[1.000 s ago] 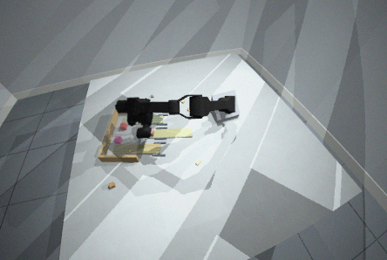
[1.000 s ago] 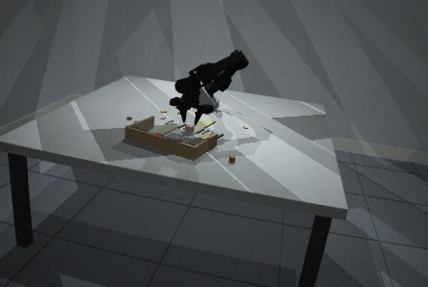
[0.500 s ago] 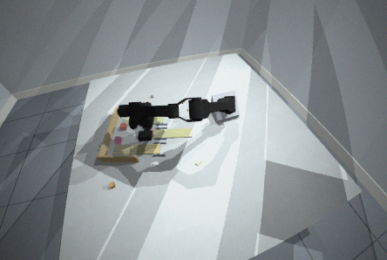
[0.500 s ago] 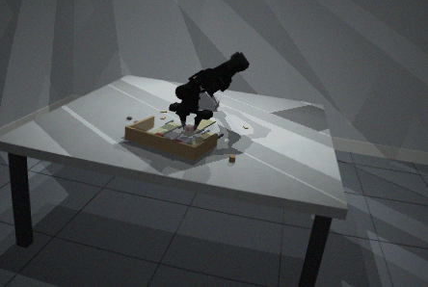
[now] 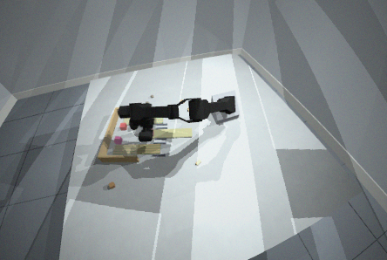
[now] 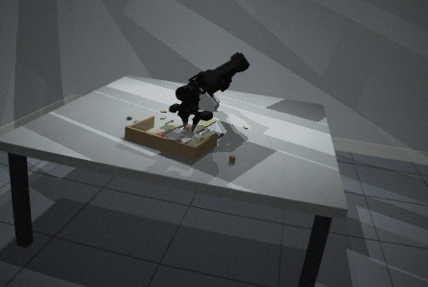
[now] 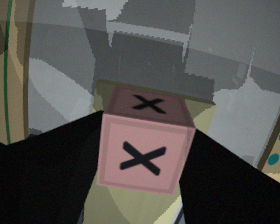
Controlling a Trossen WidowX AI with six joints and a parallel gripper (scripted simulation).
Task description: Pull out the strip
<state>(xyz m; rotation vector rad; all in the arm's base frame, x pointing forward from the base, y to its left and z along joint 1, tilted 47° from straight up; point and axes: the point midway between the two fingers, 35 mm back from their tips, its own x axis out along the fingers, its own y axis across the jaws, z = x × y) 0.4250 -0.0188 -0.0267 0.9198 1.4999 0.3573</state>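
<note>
Now: the pale strip 100 mm behind my gripper tip, 30 mm to the left of it and 10 mm below it.
</note>
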